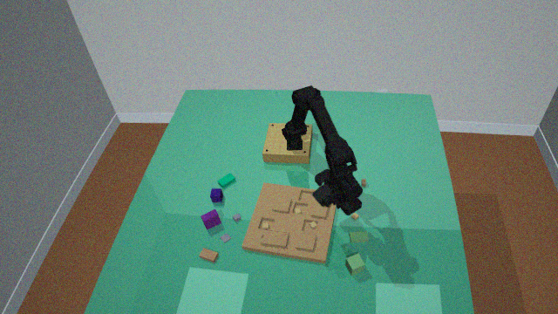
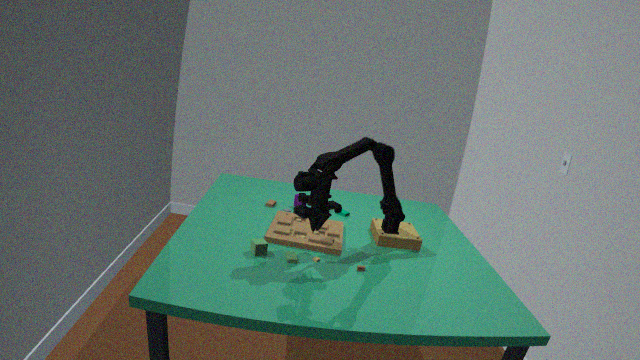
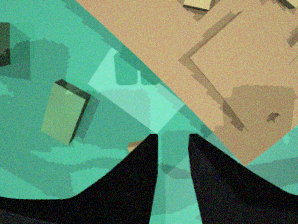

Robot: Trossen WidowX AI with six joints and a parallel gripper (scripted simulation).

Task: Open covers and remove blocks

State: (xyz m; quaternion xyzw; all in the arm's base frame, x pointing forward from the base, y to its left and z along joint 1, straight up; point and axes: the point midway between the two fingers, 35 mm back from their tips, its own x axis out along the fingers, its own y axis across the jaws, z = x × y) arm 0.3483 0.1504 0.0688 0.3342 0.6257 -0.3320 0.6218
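Now: gripper tip 10 mm short of the tan puzzle board, 150 mm to the left of it and 70 mm above it. Round my gripper tip: teal block: 200 mm behind, 430 mm to the right, 80 mm below; then orange block: 150 mm ahead, 450 mm to the right, 80 mm below; then purple cube: 110 mm behind, 460 mm to the right, 70 mm below.
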